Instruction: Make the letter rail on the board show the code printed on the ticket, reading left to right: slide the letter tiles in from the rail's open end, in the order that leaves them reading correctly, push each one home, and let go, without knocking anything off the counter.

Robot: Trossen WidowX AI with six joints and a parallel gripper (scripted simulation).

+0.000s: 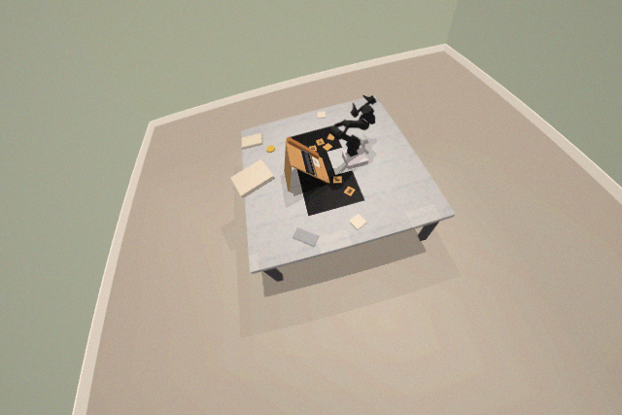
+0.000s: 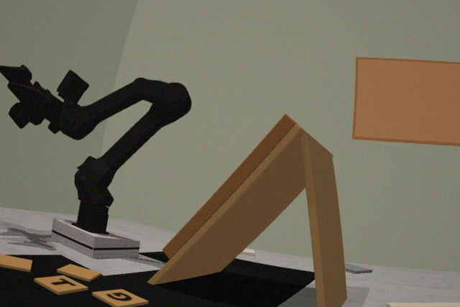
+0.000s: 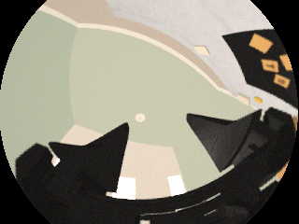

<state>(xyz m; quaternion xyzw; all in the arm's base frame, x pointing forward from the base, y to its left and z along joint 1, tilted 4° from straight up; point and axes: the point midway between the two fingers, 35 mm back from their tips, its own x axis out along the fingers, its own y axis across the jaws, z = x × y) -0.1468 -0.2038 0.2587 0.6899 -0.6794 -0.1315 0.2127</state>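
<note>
Right now the orange F tile is 380 mm to the left of my gripper tip, 320 mm below it and 320 mm ahead of it. The rest, counted from my gripper tip: cream slab: 850 mm ahead, 320 mm below, 290 mm to the right; white ticket: 420 mm ahead, 240 mm below, 230 mm to the left; black mat: 340 mm ahead, 330 mm below, 210 mm to the left.
</note>
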